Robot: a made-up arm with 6 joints.
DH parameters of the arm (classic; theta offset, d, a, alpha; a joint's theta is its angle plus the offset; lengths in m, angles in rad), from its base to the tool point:
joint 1: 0 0.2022 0 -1.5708
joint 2: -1.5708 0 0.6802 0
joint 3: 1.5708 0.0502 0 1.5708
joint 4: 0 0.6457 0 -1.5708
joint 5: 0 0 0 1.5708
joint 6: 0 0.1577 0 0
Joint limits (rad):
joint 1: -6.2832..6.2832
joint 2: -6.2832..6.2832
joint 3: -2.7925..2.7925
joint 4: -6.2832..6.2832
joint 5: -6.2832..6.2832
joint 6: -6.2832..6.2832
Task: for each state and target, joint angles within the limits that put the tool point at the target. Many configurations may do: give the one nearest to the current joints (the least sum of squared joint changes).
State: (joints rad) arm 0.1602 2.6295 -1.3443 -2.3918 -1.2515 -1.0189
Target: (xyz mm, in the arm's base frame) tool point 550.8 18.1 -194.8
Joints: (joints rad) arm -0.2600 3.2654 -2.2900 -2.3740 -1.4652 -1.0189
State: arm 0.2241 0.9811 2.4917 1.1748 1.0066 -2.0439
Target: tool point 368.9 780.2 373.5
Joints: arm 0.9144 0.4186 1.7794 1.3366 1.0580 -2.0439
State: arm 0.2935 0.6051 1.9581 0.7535 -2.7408 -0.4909
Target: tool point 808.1 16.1 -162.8
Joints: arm 0.0363 1.3628 1.6405 0.7254 -2.4899 -0.4909
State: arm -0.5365 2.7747 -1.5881 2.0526 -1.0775 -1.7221
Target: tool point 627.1 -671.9 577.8
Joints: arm -0.7480 2.0212 -1.6745 2.0334 -0.9675 -1.7221
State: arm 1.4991 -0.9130 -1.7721 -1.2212 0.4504 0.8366
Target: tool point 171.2 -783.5 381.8
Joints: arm 1.7467 -0.2750 -1.9865 -1.2542 0.5761 0.8366
